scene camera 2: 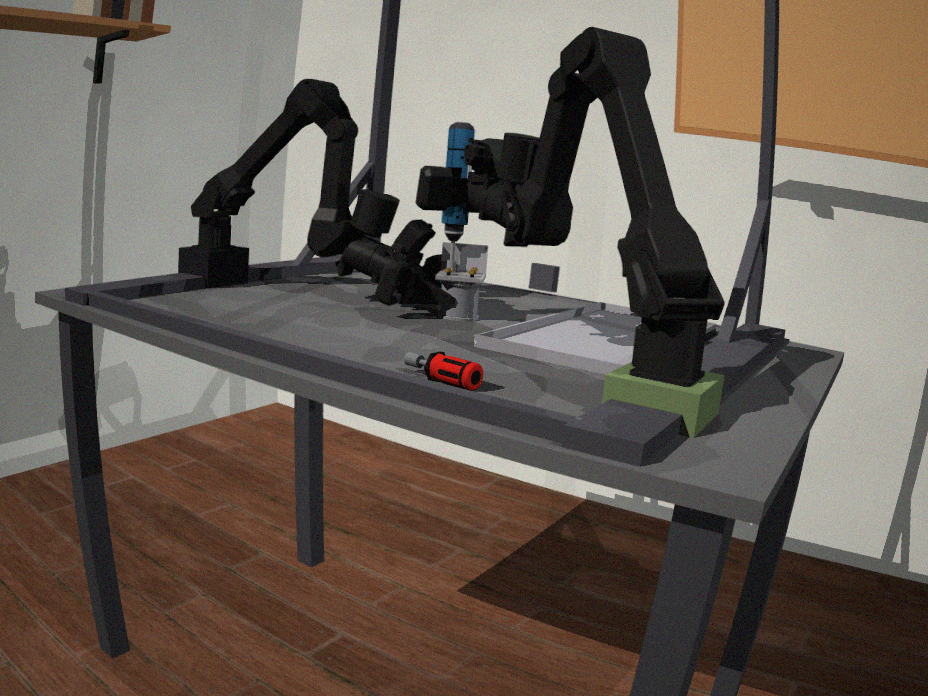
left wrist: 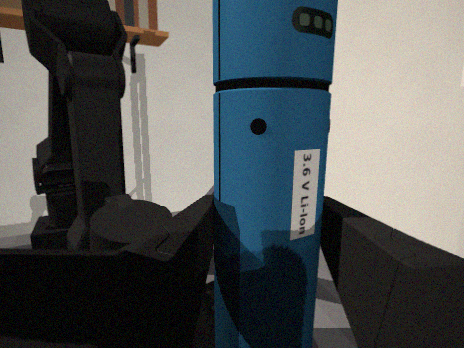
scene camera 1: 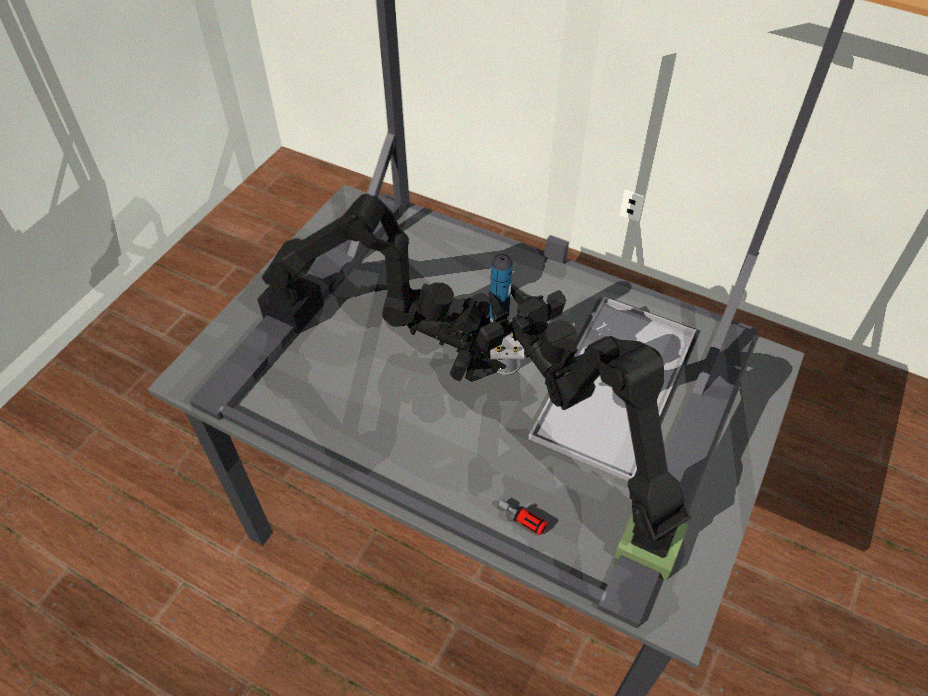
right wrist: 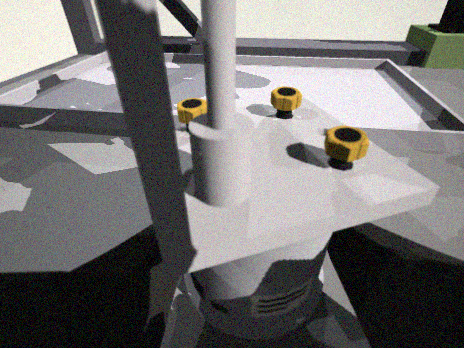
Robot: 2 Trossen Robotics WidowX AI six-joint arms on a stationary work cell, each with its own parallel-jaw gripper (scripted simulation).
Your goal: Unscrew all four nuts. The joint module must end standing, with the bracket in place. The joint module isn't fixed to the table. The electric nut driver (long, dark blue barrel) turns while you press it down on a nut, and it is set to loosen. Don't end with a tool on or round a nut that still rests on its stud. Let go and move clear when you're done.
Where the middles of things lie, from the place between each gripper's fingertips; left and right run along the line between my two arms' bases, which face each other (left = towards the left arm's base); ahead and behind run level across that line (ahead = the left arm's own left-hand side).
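My right gripper: 1 cm past the joint module [right wrist: 275,291], 3 cm to the right of it. From my right hand: red-handled tool [scene camera 2: 468,375], 27 cm ahead, 27 cm to the left, 2 cm below; shallow white tray [scene camera 1: 596,431], 11 cm behind, 25 cm to the left, 3 cm below; white L-shaped bracket [scene camera 2: 467,256], 1 cm behind, 3 cm to the left, 4 cm above.
My left hand [scene camera 2: 455,177]: 10 mm past the white L-shaped bracket, 130 mm above it. From my left hand: joint module, 170 mm below; red-handled tool, 270 mm ahead, 240 mm to the left, 190 mm below; shallow white tray, 110 mm behind, 220 mm to the left, 200 mm below.
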